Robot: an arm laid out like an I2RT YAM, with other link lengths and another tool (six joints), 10 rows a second.
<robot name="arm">
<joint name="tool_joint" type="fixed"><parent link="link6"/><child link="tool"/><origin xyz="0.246 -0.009 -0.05" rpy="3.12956 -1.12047 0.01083"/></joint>
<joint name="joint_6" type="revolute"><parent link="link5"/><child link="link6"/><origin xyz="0.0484 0 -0.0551"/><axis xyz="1 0 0"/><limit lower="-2.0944" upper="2.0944"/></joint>
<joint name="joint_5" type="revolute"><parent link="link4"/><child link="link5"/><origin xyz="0.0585 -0.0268 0.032"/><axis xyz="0 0 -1"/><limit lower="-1.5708" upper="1.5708"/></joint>
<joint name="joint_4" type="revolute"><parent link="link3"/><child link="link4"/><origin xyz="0.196 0.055 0.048"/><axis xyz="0 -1 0"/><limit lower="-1.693" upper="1.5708"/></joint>
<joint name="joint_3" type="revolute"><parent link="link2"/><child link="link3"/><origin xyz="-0.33 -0.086 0"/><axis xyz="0 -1 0"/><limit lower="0" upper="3.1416"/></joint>
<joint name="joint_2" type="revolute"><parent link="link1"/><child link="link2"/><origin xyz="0.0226 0.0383 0.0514"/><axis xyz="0 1 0"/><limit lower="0" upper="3.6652"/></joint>
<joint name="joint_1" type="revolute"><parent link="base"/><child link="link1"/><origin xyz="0 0 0.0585"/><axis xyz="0 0 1"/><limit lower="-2.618" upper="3.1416"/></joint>
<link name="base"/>
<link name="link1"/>
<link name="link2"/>
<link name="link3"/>
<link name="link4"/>
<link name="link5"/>
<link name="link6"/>
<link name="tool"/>
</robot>
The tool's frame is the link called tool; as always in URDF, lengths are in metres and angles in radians.
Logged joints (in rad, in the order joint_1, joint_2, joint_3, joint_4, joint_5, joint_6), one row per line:
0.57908, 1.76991, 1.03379, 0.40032, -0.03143, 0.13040
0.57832, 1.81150, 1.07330, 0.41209, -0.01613, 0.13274
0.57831, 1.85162, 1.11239, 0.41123, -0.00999, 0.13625
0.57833, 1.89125, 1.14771, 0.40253, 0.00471, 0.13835
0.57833, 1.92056, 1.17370, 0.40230, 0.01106, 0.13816
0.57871, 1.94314, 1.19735, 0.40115, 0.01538, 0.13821
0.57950, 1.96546, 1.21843, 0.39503, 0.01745, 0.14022
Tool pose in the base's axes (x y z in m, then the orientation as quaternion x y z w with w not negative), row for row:
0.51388, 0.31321, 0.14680, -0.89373, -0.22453, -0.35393, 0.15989
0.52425, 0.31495, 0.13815, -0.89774, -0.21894, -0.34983, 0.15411
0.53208, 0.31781, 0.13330, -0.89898, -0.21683, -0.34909, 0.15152
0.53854, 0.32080, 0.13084, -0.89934, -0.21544, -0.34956, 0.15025
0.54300, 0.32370, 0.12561, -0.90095, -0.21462, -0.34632, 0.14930
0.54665, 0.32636, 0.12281, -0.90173, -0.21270, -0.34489, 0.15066
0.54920, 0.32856, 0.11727, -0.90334, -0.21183, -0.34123, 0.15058
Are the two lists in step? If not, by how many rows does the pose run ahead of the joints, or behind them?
The pose runs 2 rows ahead of the joints: the pose in row i belongs to the joints in row i + 2.
